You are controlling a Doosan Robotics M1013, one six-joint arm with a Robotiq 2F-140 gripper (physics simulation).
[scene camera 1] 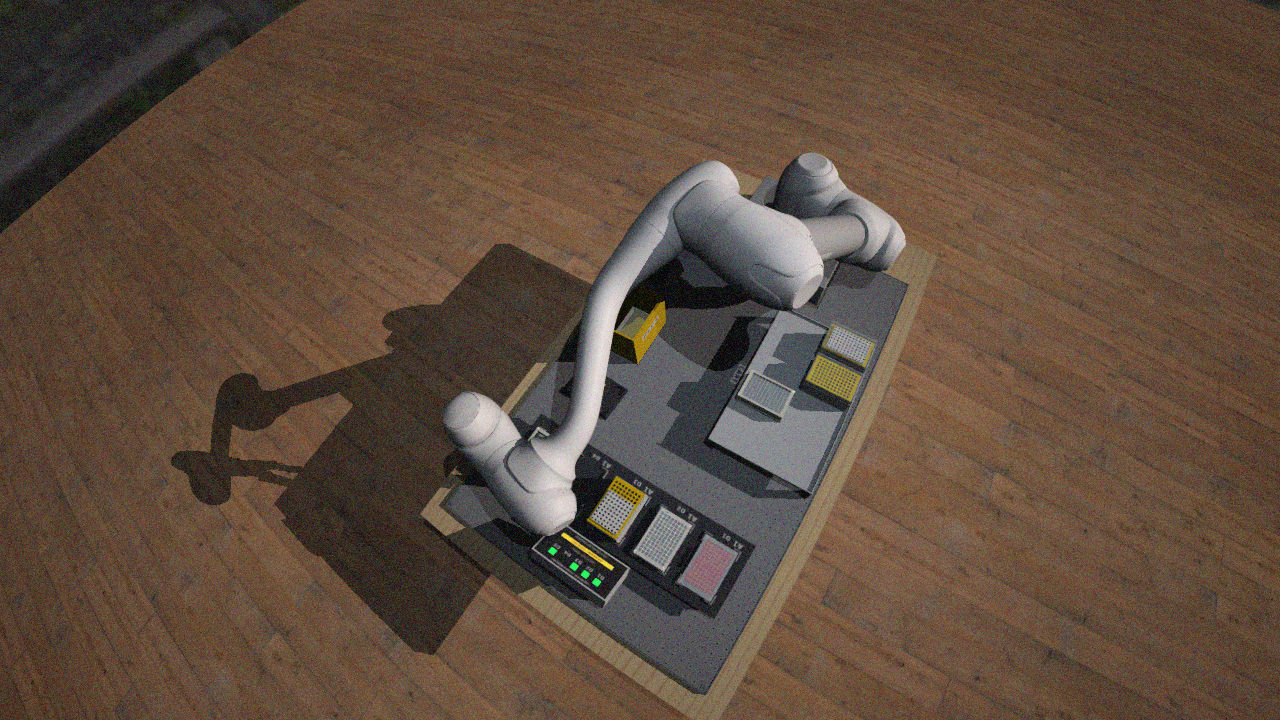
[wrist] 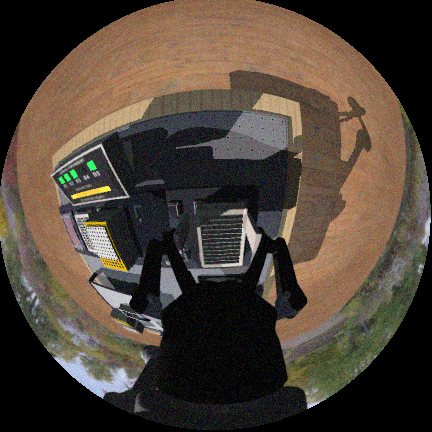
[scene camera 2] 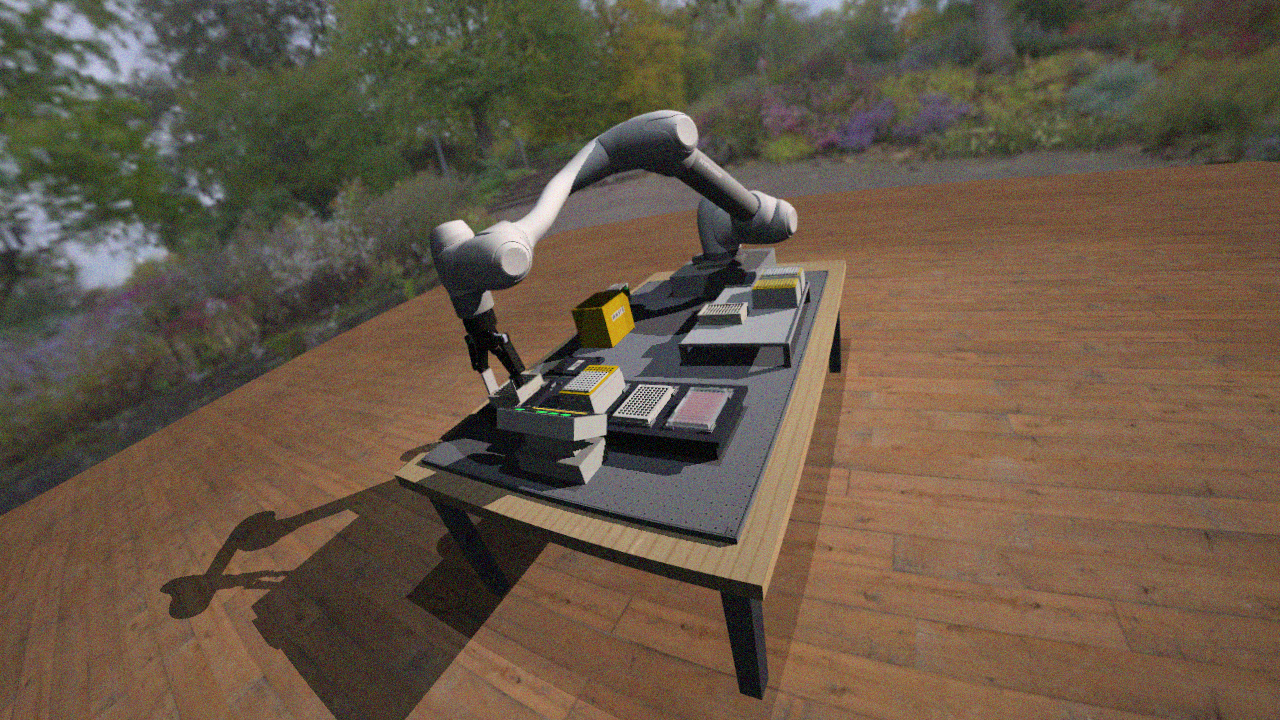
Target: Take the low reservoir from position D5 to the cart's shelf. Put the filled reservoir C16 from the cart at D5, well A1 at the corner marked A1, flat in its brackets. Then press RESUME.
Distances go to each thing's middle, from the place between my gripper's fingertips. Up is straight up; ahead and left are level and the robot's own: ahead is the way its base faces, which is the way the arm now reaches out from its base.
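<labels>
Grey cart shelf (scene camera 1: 796, 448): 490 mm behind my hand, 510 mm to the left of it, 10 mm below it.
</labels>
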